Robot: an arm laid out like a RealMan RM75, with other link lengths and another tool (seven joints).
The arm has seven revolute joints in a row. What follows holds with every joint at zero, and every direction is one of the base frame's.
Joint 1 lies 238.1 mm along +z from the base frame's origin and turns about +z.
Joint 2 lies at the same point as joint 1 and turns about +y.
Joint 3 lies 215 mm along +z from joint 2 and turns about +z.
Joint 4 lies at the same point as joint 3 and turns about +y.
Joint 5 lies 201.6 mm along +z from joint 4 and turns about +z.
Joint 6 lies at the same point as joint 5 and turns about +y.
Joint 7 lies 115.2 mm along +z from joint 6 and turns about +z.
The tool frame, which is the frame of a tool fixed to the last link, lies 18 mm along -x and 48 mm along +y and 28 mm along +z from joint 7; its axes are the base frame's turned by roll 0, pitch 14.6 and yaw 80.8 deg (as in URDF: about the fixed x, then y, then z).
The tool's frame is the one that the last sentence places.
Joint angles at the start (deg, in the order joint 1, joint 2, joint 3, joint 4, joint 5, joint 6, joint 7): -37.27, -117.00, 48.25, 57.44, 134.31, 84.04, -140.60
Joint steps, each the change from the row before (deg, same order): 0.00, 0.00, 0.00, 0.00, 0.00, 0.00, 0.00; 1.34, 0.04, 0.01, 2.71, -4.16, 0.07, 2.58; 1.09, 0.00, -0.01, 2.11, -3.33, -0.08, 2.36; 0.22, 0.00, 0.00, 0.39, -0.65, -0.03, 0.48; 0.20, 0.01, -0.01, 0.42, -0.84, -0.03, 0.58; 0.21, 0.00, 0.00, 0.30, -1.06, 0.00, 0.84; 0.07, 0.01, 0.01, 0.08, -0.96, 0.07, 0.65; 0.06, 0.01, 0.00, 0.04, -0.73, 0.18, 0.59; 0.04, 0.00, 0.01, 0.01, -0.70, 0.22, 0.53; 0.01, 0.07, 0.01, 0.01, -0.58, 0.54, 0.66; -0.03, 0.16, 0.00, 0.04, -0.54, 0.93, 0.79; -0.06, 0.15, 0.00, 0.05, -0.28, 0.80, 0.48
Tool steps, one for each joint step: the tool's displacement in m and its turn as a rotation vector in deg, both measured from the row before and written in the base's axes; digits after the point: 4 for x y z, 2 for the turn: 0.0000, 0.0000, 0.0000, 0.00, 0.00, 0.00; 0.0062, -0.0006, 0.0088, 2.56, -2.02, -4.00; 0.0045, -0.0009, 0.0068, 2.21, -1.40, -3.45; 0.0008, -0.0002, 0.0013, 0.44, -0.26, -0.67; 0.0013, -0.0001, 0.0016, 0.52, -0.37, -0.86; 0.0014, -0.0005, 0.0013, 0.47, -0.50, -1.08; 0.0017, -0.0004, 0.0008, 0.23, -0.57, -0.89; 0.0011, -0.0007, 0.0005, 0.06, -0.41, -0.76; 0.0012, -0.0008, 0.0004, -0.01, -0.43, -0.72; 0.0009, -0.0015, 0.0005, -0.28, -0.24, -0.90; 0.0009, -0.0023, 0.0009, -0.56, -0.11, -1.15; 0.0006, -0.0018, 0.0008, -0.53, 0.01, -0.80
